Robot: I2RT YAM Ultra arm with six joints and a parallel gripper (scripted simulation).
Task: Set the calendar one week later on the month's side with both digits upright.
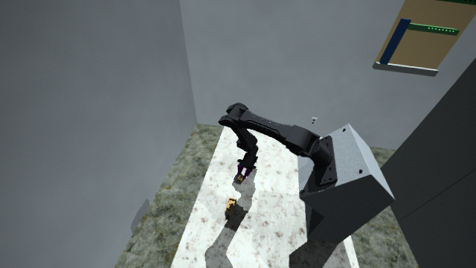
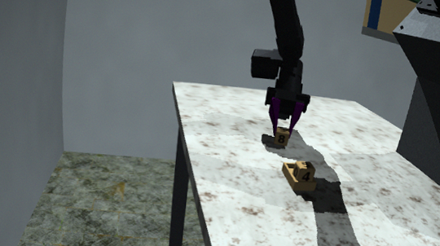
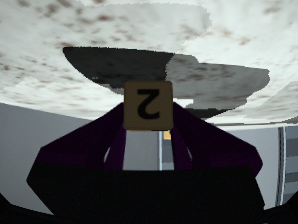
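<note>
Right now my hand is 1 cm above the wooden digit cube.
</note>
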